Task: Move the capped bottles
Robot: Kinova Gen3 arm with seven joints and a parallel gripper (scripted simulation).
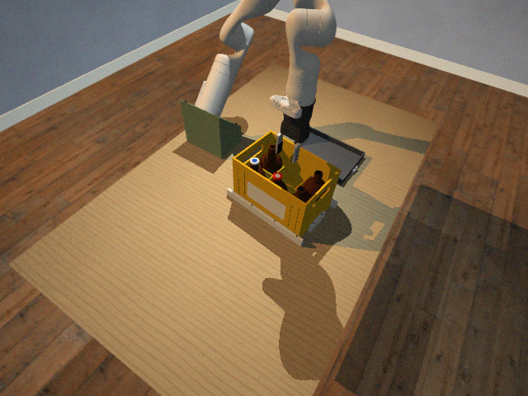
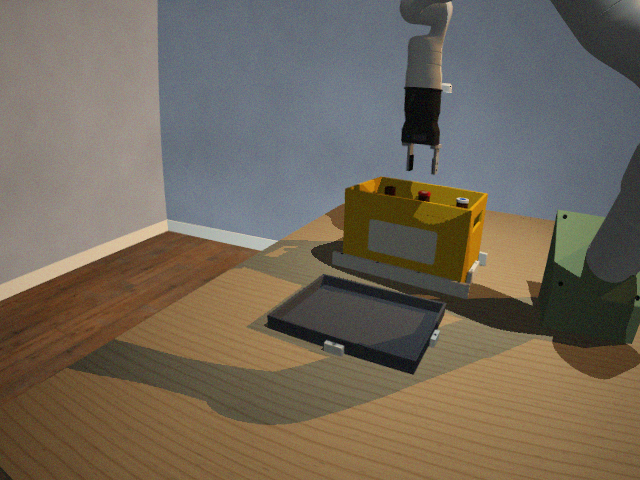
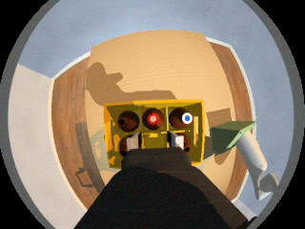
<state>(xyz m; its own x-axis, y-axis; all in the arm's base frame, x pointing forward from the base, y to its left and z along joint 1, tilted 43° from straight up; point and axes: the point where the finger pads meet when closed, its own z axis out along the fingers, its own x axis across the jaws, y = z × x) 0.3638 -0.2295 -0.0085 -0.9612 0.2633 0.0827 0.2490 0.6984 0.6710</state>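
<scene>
My hand is 150 mm above the white-label bottle, 100 mm past it and 10 mm to the left of it. From my hand the other things lie so: yellow crate (150 mm below, 10 mm to the left); dark tray (300 mm to the left, 220 mm below, 60 mm ahead).
</scene>
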